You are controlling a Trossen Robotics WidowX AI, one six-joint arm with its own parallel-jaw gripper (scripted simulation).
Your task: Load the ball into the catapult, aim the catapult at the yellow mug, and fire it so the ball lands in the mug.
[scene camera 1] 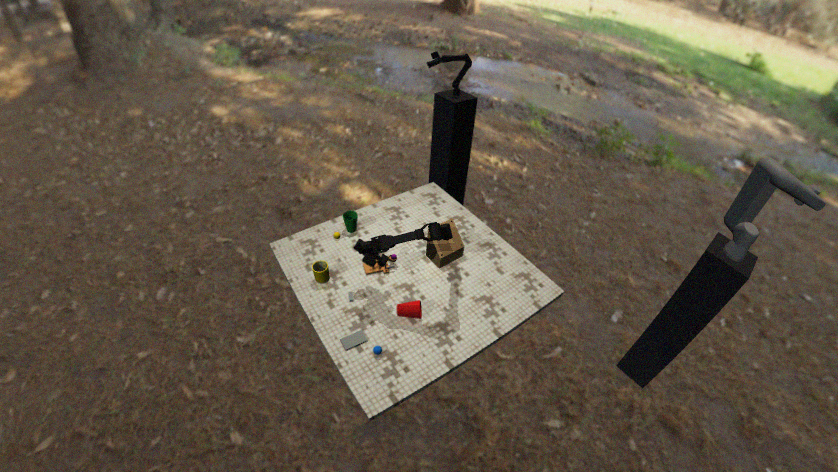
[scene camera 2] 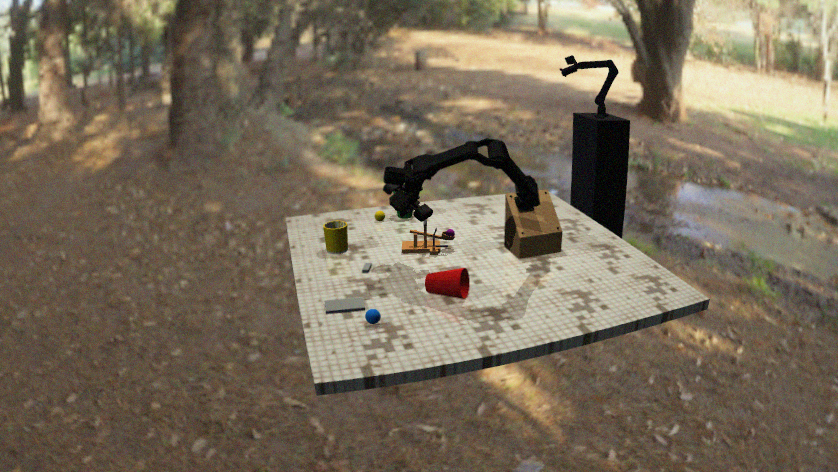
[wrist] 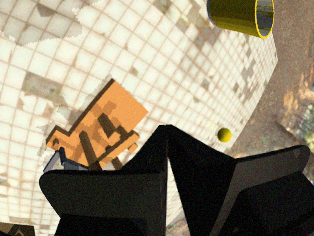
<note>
My gripper (scene camera 2: 401,216) is shut and holds nothing. Further things: a yellow mug (scene camera 2: 336,232) and a red cup (scene camera 2: 455,283).
My gripper shows as well in the wrist view (wrist: 165,131). The wrist view misses the red cup: it is out of frame.
</note>
